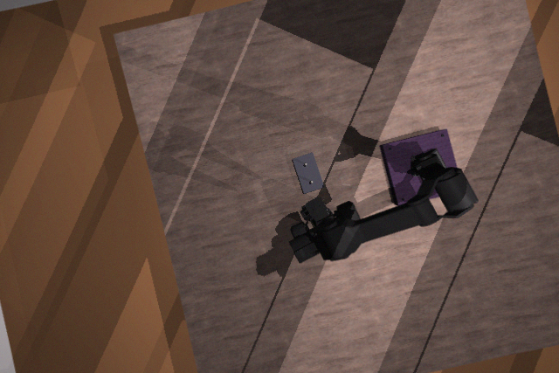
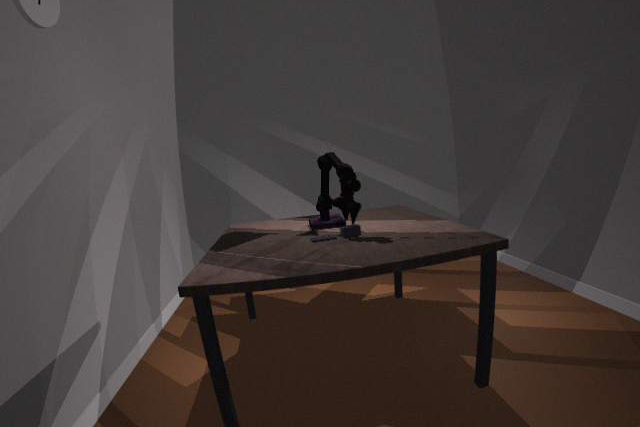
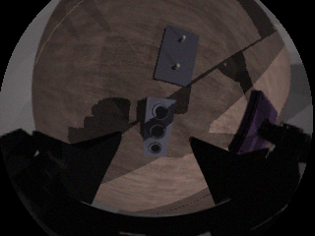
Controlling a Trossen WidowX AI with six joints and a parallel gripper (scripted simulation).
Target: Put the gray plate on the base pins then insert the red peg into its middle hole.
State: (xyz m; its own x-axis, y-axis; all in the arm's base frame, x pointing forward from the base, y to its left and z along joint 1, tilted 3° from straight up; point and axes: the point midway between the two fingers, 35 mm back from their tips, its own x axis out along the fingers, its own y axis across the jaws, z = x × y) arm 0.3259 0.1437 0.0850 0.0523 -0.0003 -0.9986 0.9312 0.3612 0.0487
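Right now my gripper tip is 40 mm above the gray plate. Also, from my gripper tip: base: 20 mm ahead, 140 mm to the right, 60 mm below; red peg: 120 mm behind, 20 mm to the left, 30 mm below.
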